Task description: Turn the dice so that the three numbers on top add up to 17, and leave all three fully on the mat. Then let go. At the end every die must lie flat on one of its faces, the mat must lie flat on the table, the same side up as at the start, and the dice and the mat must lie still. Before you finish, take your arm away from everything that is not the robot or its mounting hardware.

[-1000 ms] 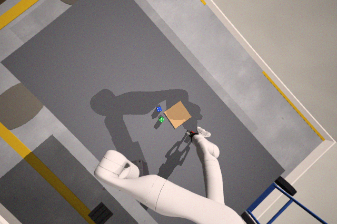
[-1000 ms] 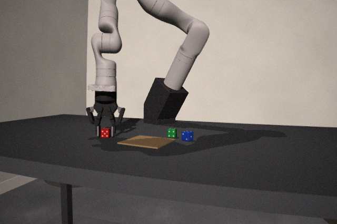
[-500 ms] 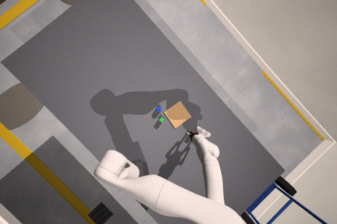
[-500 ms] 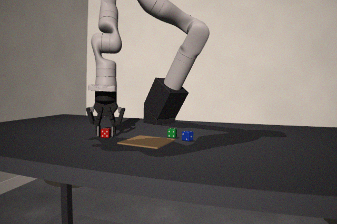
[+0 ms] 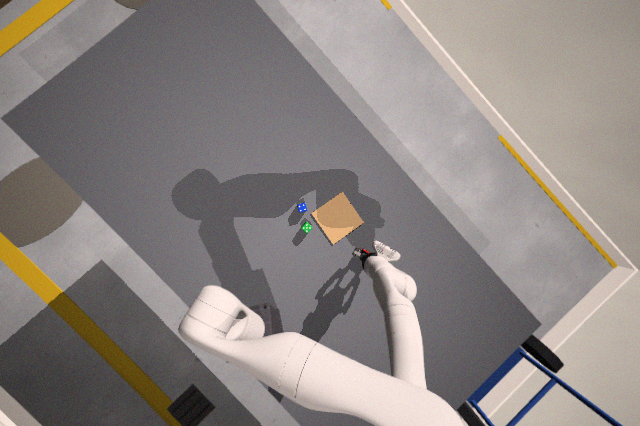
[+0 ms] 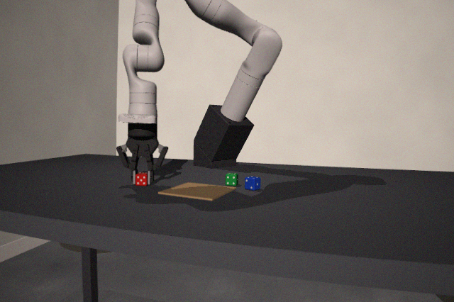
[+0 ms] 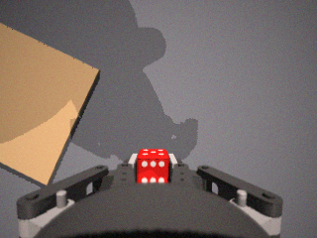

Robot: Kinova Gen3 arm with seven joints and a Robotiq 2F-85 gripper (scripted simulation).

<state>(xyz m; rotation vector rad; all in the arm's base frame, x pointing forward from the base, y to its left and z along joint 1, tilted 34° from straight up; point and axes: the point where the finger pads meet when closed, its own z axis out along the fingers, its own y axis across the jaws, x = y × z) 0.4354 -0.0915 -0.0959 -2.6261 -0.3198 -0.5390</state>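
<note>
The red die is right at my hand. From my hand the other things lie so: green die 220 mm to the left, 90 mm behind; then tan mat 170 mm to the left, 20 mm below, 10 mm ahead; then blue die 280 mm to the left, 60 mm behind.
</note>
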